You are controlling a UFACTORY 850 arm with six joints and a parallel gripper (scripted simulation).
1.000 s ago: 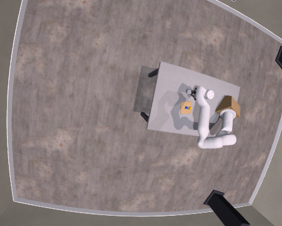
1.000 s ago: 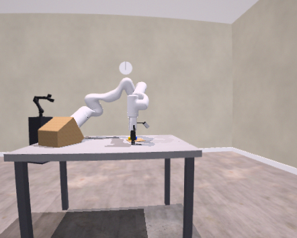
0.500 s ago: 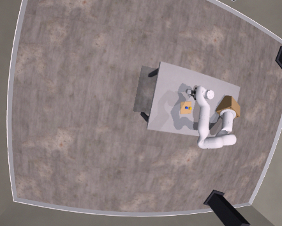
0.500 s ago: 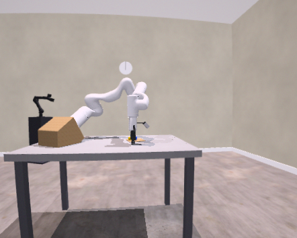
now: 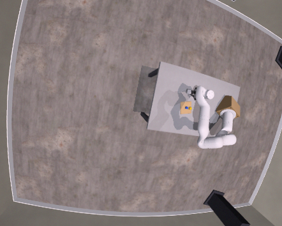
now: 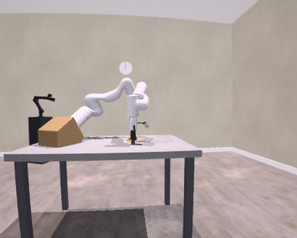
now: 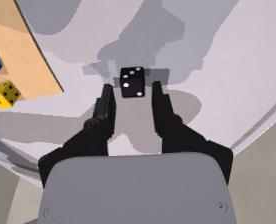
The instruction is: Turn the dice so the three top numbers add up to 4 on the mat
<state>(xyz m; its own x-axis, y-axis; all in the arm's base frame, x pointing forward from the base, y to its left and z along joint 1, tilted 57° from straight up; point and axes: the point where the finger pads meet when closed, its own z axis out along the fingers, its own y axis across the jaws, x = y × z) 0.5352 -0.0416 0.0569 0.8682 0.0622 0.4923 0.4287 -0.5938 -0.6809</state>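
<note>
The black die lies 4 cm below my hand. The rest, counted from my hand: yellow die 7 cm behind, 15 cm to the left, 3 cm below; then tan mat 3 cm behind, 17 cm to the left, 5 cm below; then blue die 3 cm behind, 17 cm to the left, 3 cm below.
</note>
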